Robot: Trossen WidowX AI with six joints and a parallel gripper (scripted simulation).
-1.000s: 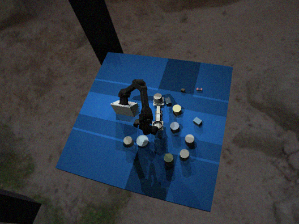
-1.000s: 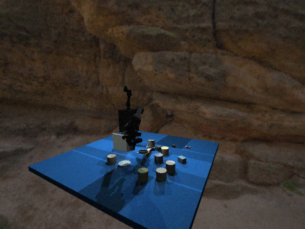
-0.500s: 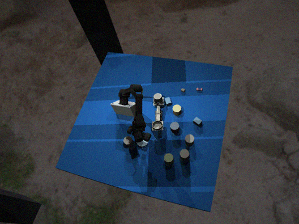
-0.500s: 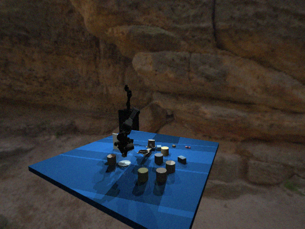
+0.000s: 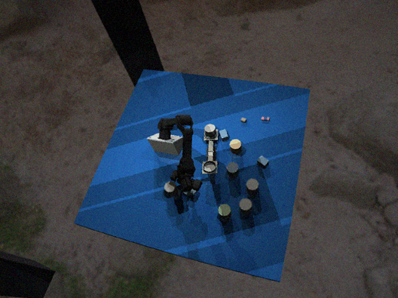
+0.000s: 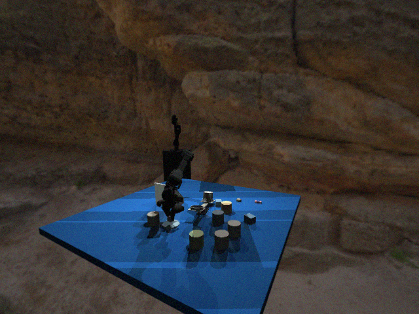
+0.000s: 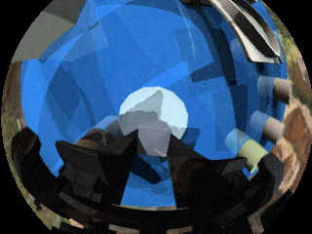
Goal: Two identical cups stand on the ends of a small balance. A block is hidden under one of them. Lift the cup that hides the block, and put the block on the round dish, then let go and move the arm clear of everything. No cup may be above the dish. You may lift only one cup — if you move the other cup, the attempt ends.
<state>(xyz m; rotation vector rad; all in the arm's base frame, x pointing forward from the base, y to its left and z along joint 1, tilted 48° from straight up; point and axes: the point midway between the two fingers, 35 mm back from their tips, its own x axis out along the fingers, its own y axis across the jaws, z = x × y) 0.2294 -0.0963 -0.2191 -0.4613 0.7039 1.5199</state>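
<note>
Now: gripper tip 30 mm above the round dish. Round my gripper tip: small balance 260 mm to the left, 60 mm ahead.
</note>
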